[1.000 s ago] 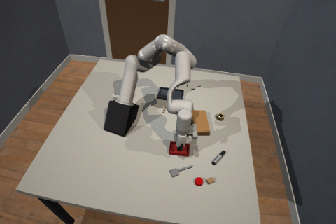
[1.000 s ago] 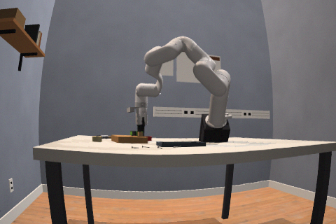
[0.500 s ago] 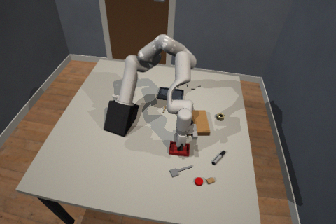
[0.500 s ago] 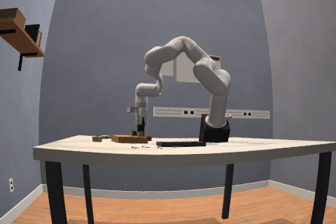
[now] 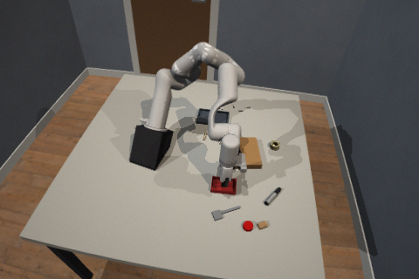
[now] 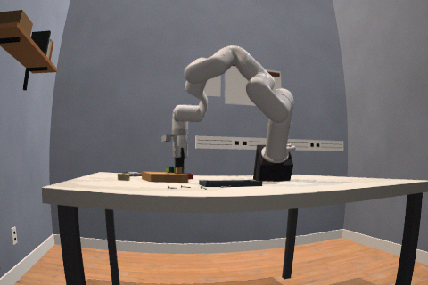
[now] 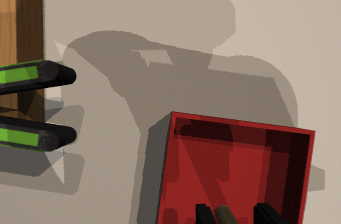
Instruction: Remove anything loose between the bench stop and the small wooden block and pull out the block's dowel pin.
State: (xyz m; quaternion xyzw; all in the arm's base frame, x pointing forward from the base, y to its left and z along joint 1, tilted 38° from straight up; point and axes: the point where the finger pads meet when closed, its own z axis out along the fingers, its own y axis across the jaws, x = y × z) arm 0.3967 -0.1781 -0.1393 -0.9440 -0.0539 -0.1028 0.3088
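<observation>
The dowel pin is 3 cm below my hand. The rest, counted from my hand: grey scraper: 14 cm to the right, 4 cm below, 1 cm ahead; red tray: 4 cm below; small wooden block: 23 cm to the left, 4 cm ahead, 1 cm below.
</observation>
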